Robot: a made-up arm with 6 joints. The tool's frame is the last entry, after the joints. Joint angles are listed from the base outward. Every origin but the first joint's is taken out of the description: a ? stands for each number. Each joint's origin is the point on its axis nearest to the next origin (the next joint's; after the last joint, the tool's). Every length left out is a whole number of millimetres.
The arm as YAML. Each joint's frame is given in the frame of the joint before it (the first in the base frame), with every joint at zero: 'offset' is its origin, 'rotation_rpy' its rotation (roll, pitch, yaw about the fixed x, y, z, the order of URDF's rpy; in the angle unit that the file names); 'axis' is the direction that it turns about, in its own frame. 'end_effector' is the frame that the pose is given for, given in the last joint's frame.
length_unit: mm
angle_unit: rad
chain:
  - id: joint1
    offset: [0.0, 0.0, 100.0]
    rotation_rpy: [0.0, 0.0, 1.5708]
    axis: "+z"
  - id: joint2
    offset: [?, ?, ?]
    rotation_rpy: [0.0, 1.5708, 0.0]
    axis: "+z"
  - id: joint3
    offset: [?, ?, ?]
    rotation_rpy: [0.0, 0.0, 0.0]
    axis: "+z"
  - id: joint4
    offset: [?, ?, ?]
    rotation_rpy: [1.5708, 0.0, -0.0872]
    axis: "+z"
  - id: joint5
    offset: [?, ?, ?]
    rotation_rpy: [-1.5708, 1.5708, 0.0]
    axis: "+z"
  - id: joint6
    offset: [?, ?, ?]
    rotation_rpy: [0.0, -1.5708, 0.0]
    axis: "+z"
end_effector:
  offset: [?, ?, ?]
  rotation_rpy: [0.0, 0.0, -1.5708]
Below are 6 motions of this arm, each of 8 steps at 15 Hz.
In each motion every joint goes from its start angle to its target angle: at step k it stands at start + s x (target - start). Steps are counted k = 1, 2, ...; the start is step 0. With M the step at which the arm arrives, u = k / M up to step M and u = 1 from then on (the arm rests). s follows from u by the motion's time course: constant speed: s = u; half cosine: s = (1 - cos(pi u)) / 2; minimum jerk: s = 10 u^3 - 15 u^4 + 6 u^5.
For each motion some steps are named. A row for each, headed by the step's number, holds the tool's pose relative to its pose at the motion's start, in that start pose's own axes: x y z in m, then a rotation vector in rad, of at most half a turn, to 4 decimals.
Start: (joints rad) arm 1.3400 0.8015 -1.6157 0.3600 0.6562 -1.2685
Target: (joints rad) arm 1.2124 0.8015 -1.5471 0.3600 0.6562 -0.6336
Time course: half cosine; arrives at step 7
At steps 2, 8:
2: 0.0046 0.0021 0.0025 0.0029 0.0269 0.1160
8: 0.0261 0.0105 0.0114 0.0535 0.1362 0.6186

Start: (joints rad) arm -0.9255 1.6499 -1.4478 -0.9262 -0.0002 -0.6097
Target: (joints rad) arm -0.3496 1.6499 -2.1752 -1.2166 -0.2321 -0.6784
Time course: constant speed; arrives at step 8
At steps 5, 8:
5: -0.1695 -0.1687 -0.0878 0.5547 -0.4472 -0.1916
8: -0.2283 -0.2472 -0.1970 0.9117 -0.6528 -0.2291

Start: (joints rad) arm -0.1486 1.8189 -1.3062 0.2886 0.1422 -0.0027
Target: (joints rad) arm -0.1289 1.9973 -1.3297 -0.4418 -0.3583 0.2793
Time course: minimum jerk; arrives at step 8
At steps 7, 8:
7: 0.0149 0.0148 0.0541 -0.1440 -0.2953 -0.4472
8: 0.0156 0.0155 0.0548 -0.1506 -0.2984 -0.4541

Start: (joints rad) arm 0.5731 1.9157 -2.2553 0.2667 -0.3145 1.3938
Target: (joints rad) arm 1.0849 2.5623 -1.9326 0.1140 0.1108 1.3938
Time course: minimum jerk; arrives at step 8
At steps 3, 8:
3: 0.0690 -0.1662 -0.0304 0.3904 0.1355 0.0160
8: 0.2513 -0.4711 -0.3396 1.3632 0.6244 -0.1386

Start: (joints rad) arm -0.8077 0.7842 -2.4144 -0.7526 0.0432 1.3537
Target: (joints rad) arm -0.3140 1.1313 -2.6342 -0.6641 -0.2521 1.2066
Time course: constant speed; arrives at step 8
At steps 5, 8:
5: 0.0429 -0.0841 0.0289 -0.1004 -0.0167 0.2713
8: 0.0823 -0.1173 0.0375 -0.1541 -0.0571 0.4363

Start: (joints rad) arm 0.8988 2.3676 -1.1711 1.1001 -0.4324 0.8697
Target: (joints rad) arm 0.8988 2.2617 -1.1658 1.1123 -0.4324 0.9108
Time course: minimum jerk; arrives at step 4
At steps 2, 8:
2: 0.0016 0.0203 -0.0136 -0.0418 0.0150 0.0449
8: 0.0026 0.0399 -0.0280 -0.0832 0.0311 0.0898

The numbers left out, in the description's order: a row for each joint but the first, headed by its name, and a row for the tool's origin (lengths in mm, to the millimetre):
joint2: 0.0 0.0 0.0
joint3: -41.0 298.0 0.0
joint4: -52.0 -294.0 0.0
joint5: 0.0 0.0 0.0
joint6: -102.0 0.0 0.0
tool: 0.0 0.0 0.0

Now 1 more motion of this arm.
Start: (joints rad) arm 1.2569 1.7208 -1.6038 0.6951 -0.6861 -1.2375
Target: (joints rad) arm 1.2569 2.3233 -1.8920 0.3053 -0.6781 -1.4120
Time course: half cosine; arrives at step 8
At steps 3, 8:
3: 0.0498 0.0578 0.0177 -0.0864 -0.0057 -0.1834
8: 0.1838 0.1838 0.0159 -0.3097 -0.0530 -0.5688

